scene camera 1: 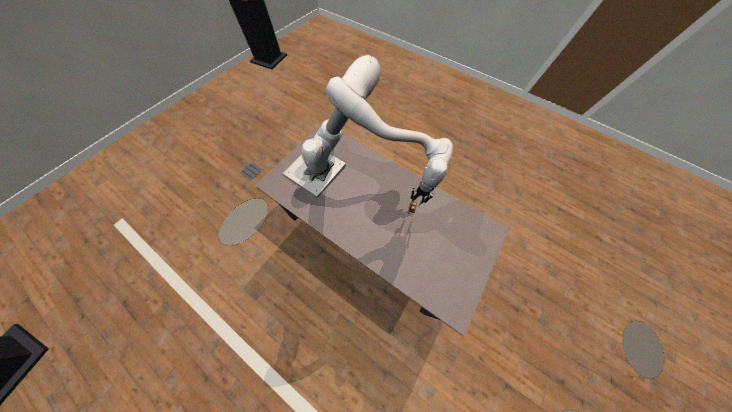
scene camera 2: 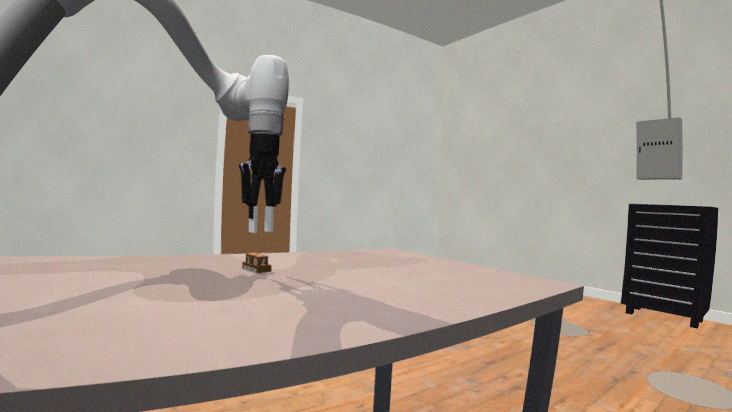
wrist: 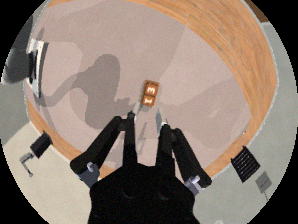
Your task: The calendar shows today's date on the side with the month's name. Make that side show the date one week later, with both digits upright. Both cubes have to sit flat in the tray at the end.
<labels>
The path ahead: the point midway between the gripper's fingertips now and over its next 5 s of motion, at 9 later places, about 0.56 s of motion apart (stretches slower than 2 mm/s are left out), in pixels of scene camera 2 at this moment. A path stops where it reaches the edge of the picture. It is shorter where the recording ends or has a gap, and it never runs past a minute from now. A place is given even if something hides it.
My gripper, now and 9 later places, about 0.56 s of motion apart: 260, 232; 260, 235; 260, 244; 260, 250; 260, 252; 260, 258; 260, 262; 260, 246; 260, 224; 261, 224
</labels>
